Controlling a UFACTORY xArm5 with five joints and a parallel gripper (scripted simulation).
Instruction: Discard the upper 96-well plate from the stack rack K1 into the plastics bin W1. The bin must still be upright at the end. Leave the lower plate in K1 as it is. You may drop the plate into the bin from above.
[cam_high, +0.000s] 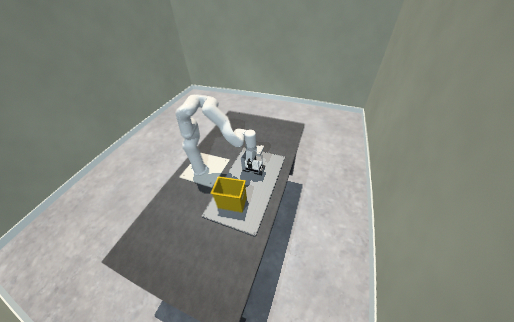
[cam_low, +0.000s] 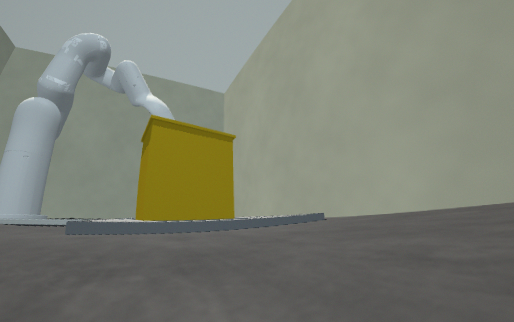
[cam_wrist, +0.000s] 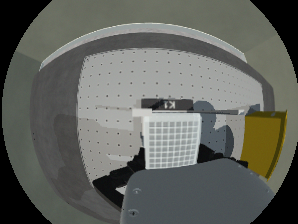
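My hand is 80 mm short of the K1 label, 50 mm above it and 10 mm to the right of it. The rest, counted from my hand: yellow plastics bin W1: 330 mm to the right, 30 mm above, 20 mm ahead; then 96-well plate: 10 mm below.
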